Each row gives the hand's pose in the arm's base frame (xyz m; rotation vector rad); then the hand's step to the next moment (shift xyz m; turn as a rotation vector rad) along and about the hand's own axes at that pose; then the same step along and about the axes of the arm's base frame.
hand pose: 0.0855 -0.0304 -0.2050 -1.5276 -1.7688 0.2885
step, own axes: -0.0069 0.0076 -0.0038 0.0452 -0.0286 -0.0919
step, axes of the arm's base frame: 0.0081 -0.0055 -0.0048 0.0406 0.0064 0.0981
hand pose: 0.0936 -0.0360 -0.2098 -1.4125 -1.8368 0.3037
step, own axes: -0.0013 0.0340 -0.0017 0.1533 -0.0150 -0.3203
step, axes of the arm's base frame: 0.0255 0.0104 -0.0201 0.2019 0.0483 0.2885
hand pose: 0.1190 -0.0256 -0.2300 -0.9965 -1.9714 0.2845
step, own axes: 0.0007 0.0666 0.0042 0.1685 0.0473 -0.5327
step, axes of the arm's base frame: 0.0322 0.0446 -0.0378 0.3994 0.0635 0.3884
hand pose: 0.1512 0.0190 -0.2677 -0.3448 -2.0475 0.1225
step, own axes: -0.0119 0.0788 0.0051 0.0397 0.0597 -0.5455
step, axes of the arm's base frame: 0.0159 0.0720 -0.0307 0.4705 0.0367 0.2828
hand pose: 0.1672 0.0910 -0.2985 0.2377 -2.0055 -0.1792
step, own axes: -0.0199 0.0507 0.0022 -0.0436 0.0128 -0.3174
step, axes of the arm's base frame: 0.0019 0.0541 -0.0066 0.3038 0.0166 0.1013
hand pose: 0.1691 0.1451 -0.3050 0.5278 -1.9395 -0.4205
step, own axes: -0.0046 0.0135 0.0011 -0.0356 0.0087 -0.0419
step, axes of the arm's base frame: -0.0017 0.0139 0.0030 0.0498 0.0241 -0.0057
